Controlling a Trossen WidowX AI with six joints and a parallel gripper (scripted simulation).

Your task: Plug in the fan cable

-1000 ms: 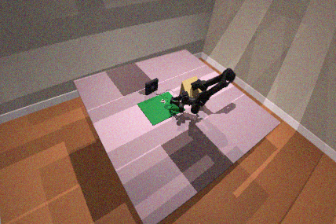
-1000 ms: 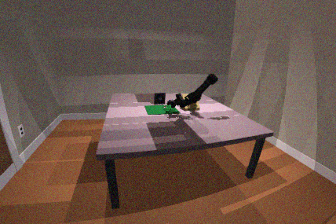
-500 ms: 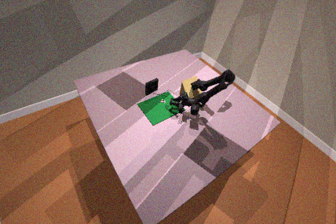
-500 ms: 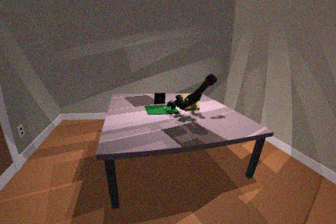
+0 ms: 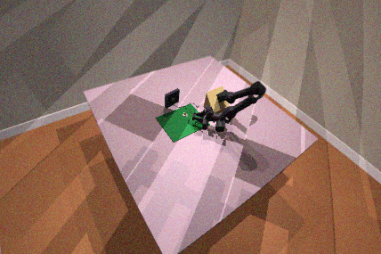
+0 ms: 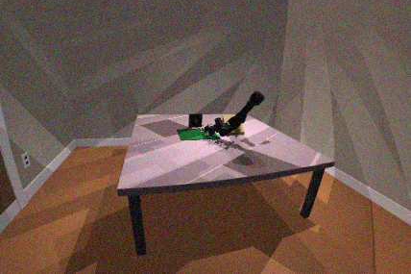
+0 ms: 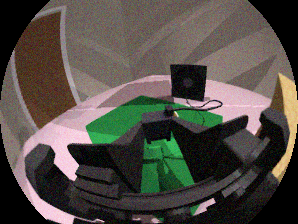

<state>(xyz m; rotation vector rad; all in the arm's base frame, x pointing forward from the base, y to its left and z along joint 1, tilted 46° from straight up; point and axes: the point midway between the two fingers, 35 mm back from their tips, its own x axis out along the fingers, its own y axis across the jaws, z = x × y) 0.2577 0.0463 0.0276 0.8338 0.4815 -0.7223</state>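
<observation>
The green board is 7 cm below my gripper tip, 5 cm ahead of it and 4 cm to the right of it. From my gripper tip the other things lie so: four-pin header 8 cm to the right, 6 cm below, 1 cm ahead; dark plug 1 cm below; black fan 22 cm to the right, 2 cm ahead.
</observation>
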